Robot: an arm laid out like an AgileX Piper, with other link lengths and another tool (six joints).
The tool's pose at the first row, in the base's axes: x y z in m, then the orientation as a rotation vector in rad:
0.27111 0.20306 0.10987 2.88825 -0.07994 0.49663
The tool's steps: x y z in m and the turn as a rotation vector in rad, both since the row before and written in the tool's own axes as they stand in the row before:
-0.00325 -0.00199 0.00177 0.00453 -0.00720 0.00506
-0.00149 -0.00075 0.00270 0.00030 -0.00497 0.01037
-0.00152 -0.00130 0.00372 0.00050 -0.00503 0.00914
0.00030 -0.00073 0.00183 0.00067 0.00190 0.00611
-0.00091 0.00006 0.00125 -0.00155 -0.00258 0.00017
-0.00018 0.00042 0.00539 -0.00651 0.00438 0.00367
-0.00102 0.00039 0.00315 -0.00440 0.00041 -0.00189
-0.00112 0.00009 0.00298 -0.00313 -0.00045 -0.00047
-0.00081 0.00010 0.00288 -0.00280 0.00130 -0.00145
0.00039 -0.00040 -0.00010 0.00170 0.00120 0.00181
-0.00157 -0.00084 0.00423 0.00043 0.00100 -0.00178
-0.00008 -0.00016 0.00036 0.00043 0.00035 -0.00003
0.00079 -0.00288 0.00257 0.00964 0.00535 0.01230
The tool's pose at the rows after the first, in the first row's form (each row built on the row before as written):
0.26880 0.20468 0.10676 2.89511 -0.08737 0.48797
0.26832 0.20488 0.10363 2.89769 -0.10312 0.48265
0.26818 0.20543 0.09944 2.90029 -0.11706 0.47704
0.26911 0.20575 0.09771 2.90089 -0.12554 0.48095
0.26863 0.20548 0.09626 2.90010 -0.12649 0.47694
0.27007 0.20395 0.09128 2.89280 -0.13249 0.48258
0.27004 0.20294 0.08810 2.88826 -0.13058 0.48194
0.26990 0.20225 0.08499 2.88530 -0.13061 0.48058
0.27002 0.20155 0.08208 2.88210 -0.12887 0.48162
0.27040 0.20194 0.08222 2.88355 -0.13095 0.48401
0.27035 0.20189 0.07763 2.88356 -0.12812 0.48521
0.27041 0.20197 0.07724 2.88388 -0.12793 0.48579
0.27231 0.20416 0.07457 2.89264 -0.14294 0.49766

